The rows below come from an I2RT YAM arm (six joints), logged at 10 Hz.
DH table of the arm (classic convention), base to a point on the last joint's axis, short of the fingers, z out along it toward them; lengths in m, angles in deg. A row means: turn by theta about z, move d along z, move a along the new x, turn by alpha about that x. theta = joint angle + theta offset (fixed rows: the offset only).
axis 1: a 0.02; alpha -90; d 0.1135; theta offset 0
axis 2: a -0.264; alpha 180; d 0; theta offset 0
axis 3: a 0.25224; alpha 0; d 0; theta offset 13.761
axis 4: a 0.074; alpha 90; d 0; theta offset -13.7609
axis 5: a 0; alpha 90; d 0; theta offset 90
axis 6: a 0; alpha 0; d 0.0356; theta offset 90
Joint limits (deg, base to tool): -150..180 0..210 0..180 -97..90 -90..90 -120..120
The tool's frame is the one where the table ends.
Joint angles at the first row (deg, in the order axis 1, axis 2, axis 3, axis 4, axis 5, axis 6):
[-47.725 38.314 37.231 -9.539 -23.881 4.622]
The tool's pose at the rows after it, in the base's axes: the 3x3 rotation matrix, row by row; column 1 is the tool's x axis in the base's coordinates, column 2 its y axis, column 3 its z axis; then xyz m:
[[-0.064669, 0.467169, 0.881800], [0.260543, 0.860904, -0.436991], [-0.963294, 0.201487, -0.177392]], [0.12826, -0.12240, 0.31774]
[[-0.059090, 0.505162, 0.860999], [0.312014, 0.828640, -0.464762], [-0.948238, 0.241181, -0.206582]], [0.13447, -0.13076, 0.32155]
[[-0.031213, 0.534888, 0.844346], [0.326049, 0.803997, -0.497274], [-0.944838, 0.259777, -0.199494]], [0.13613, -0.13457, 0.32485]
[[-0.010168, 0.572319, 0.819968], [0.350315, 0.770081, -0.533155], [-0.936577, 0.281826, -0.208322]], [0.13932, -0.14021, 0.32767]
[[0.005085, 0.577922, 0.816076], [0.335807, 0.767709, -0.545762], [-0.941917, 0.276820, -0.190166]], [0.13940, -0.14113, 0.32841]
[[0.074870, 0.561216, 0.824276], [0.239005, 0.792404, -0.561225], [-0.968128, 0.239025, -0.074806]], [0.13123, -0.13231, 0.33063]
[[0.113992, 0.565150, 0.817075], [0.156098, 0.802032, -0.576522], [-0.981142, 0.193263, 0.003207]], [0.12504, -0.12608, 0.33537]
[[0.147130, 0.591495, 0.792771], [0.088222, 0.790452, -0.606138], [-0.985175, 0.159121, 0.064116]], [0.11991, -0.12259, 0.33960]
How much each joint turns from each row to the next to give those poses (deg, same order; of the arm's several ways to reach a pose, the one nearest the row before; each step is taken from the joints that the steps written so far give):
[-0.078 3.719 1.979 1.402 2.796 3.207]
[0.073 3.122 2.319 -0.852 2.149 2.287]
[-0.042 0.965 0.782 0.762 2.017 1.707]
[0.025 1.710 1.305 0.022 2.534 1.793]
[-0.054 -0.006 -0.309 1.430 0.618 0.041]
[0.010 -4.070 -3.519 6.329 0.264 -0.821]
[0.062 -2.667 -1.489 3.423 0.981 -1.652]
[-0.041 -1.787 -0.914 2.675 2.174 -1.337]

